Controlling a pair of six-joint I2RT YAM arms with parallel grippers.
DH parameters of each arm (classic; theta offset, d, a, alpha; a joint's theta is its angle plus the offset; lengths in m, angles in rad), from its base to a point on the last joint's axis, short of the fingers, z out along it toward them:
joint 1: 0 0.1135 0.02 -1.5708
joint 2: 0 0 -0.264 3.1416
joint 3: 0.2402 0 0.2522 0
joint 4: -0.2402 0 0.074 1.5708
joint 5: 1.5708 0 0 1.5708
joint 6: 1.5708 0.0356 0 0
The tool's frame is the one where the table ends.
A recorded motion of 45 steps. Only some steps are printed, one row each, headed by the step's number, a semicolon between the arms.
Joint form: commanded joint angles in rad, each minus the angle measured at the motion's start. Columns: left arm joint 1, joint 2, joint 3, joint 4, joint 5, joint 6; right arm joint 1, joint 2, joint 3, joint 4, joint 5, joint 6.
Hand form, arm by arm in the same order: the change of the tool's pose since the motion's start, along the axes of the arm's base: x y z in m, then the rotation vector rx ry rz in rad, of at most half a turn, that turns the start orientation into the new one. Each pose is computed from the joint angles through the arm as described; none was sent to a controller.
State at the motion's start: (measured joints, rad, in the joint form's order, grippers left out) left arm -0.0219 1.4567 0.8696 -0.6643 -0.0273 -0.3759; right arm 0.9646 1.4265 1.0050 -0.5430 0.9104 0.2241
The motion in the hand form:
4: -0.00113 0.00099 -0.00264 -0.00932 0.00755 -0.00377; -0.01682 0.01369 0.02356 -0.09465 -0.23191 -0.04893
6: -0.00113 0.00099 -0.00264 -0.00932 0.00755 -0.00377; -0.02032 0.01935 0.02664 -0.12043 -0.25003 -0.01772
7: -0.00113 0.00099 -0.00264 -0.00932 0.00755 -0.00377; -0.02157 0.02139 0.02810 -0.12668 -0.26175 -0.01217
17: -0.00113 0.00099 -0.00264 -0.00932 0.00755 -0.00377; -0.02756 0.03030 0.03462 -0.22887 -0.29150 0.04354
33: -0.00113 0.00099 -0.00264 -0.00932 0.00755 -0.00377; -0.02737 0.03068 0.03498 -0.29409 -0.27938 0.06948
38: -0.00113 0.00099 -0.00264 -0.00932 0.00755 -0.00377; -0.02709 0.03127 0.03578 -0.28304 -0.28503 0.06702
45: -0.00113 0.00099 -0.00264 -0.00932 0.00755 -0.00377; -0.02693 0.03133 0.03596 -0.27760 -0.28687 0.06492
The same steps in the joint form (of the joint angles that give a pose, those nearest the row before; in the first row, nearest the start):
4: 0.0053 0.0019 -0.0084 0.0031 0.0118 0.0057; 0.0931 -0.0187 0.0256 0.0706 0.2819 -0.0817
6: 0.0053 0.0019 -0.0084 0.0031 0.0118 0.0057; 0.1140 -0.0187 0.0256 0.1164 0.2975 -0.1503
7: 0.0053 0.0019 -0.0084 0.0031 0.0118 0.0057; 0.1217 -0.0187 0.0256 0.1362 0.3086 -0.1724
17: 0.0053 0.0019 -0.0084 0.0031 0.0118 0.0057; 0.1556 -0.0187 0.0252 0.2262 0.3506 -0.3571
33: 0.0053 0.0019 -0.0084 0.0031 0.0118 0.0057; 0.1556 -0.0183 0.0252 0.2331 0.3510 -0.4341
38: 0.0053 0.0019 -0.0084 0.0031 0.0118 0.0057; 0.1557 -0.0183 0.0252 0.2453 0.3510 -0.4337
45: 0.0053 0.0019 -0.0084 0.0031 0.0118 0.0057; 0.1552 -0.0183 0.0252 0.2480 0.3509 -0.4303

